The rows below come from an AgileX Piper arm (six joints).
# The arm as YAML. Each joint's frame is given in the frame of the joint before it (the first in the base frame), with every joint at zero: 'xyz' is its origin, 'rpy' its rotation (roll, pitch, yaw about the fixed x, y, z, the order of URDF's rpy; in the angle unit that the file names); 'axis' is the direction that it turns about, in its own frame. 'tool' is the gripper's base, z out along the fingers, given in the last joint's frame.
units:
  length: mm
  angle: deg
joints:
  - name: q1
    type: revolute
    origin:
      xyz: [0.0, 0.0, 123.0]
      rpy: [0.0, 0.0, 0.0]
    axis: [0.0, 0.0, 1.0]
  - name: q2
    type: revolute
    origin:
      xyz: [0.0, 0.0, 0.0]
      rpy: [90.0, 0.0, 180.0]
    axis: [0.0, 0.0, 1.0]
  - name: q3
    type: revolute
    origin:
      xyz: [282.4, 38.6, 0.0]
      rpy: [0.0, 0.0, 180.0]
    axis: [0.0, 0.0, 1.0]
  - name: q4
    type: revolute
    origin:
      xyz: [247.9, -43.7, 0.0]
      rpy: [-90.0, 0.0, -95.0]
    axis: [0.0, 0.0, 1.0]
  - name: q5
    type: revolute
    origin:
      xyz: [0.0, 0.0, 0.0]
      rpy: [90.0, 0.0, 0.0]
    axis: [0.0, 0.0, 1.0]
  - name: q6
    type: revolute
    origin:
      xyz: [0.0, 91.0, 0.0]
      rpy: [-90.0, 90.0, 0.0]
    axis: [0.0, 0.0, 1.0]
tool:
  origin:
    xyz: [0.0, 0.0, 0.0]
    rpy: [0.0, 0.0, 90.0]
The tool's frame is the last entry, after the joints.
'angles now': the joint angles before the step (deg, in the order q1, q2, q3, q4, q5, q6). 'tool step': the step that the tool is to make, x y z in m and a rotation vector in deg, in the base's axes. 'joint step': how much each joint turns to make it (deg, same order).
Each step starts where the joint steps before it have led.
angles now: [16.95, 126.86, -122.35, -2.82, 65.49, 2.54]
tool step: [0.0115, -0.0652, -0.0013, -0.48, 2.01, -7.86]
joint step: [-7.76, 0.00, -0.01, -0.01, 2.08, 0.00]
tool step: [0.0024, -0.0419, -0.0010, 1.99, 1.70, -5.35]
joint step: [-5.32, 0.00, 0.00, 2.17, 1.46, 0.00]
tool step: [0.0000, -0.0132, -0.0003, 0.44, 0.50, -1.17]
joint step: [-1.68, 0.00, 0.00, 0.66, 0.47, -0.54]
